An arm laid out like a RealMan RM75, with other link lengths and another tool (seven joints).
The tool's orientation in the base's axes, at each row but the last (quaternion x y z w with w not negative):
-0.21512 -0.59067 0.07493 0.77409
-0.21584 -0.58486 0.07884 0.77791
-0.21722 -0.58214 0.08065 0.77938
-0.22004 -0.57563 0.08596 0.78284
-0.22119 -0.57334 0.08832 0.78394
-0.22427 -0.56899 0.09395 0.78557
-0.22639 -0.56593 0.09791 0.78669
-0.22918 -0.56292 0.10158 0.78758
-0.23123 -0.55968 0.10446 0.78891
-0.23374 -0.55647 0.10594 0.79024
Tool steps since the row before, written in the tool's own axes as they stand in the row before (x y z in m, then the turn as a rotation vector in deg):
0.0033 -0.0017 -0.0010 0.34 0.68 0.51
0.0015 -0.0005 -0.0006 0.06 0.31 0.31
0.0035 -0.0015 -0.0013 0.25 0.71 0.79
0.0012 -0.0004 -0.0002 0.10 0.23 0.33
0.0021 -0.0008 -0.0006 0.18 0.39 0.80
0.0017 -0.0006 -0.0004 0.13 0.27 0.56
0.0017 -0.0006 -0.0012 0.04 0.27 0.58
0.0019 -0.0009 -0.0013 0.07 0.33 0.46
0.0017 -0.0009 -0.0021 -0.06 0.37 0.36
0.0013 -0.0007 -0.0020 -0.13 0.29 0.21
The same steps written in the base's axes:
0.0017 -0.0005 0.0034 -0.29 0.86 0.12
0.0010 0.0000 0.0014 -0.23 0.38 -0.01
0.0021 -0.0003 0.0034 -0.58 0.92 0.09
0.0005 0.0001 0.0012 -0.25 0.32 0.06
0.0012 0.0000 0.0020 -0.65 0.61 0.18
0.0009 0.0001 0.0016 -0.45 0.43 0.13
0.0016 -0.0001 0.0014 -0.50 0.40 0.06
0.0018 -0.0003 0.0017 -0.37 0.43 0.02
0.0025 -0.0006 0.0013 -0.32 0.39 -0.13
0.0023 -0.0006 0.0009 -0.21 0.25 -0.19

